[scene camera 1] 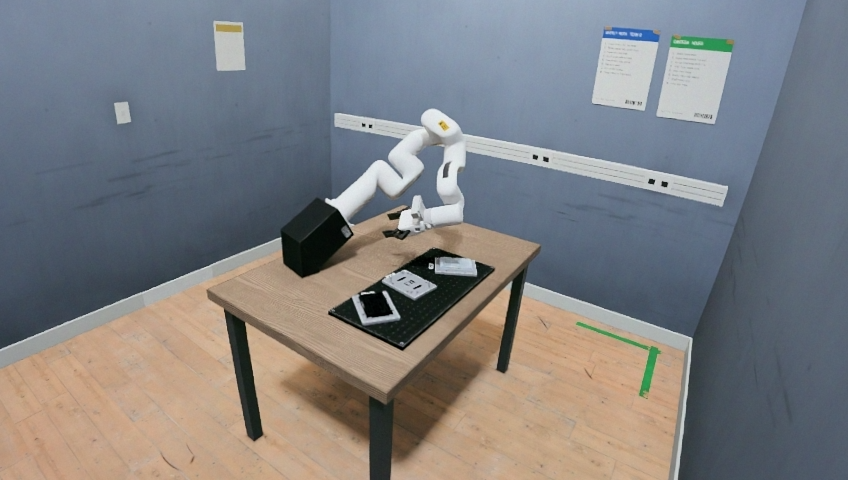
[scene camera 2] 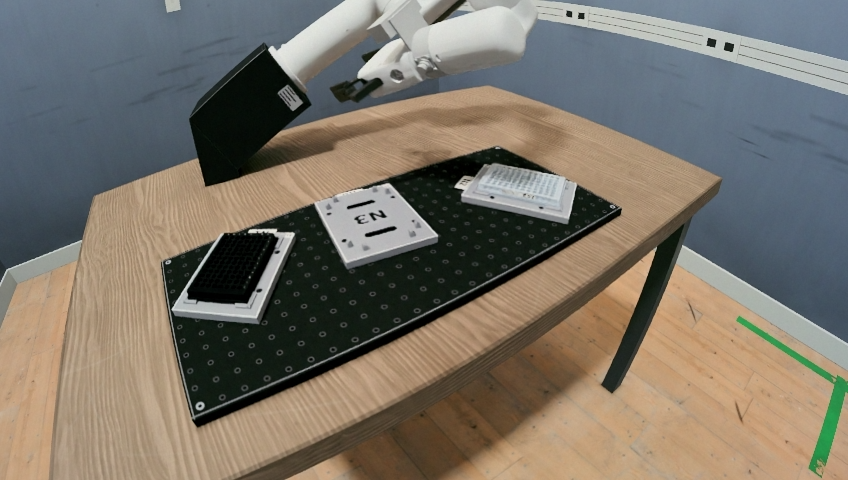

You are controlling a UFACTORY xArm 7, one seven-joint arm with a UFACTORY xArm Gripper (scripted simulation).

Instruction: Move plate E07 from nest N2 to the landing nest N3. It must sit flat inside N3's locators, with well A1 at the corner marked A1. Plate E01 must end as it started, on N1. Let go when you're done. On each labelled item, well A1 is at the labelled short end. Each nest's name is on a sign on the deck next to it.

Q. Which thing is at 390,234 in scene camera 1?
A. My gripper.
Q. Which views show my gripper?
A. Scene camera 1 and scene camera 2: all of them.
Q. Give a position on a clear well plate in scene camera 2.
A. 538,188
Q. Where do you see a black well plate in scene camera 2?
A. At 231,273
